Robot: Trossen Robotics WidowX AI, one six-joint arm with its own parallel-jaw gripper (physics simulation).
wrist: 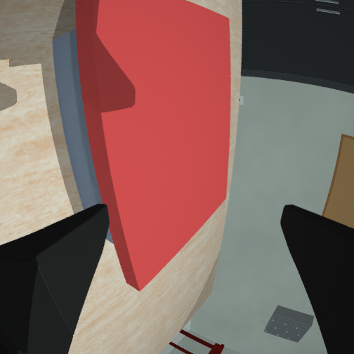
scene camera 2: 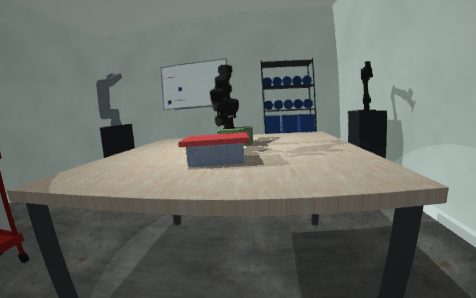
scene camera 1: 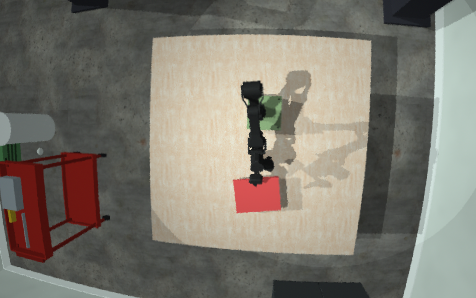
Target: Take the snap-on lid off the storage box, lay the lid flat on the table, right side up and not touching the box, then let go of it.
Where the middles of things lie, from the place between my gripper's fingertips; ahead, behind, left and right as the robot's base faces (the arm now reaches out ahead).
Labels:
Now: the red lid (scene camera 1: 264,197) 10 cm ahead of my hand, 7 cm below it and 1 cm to the left of it.

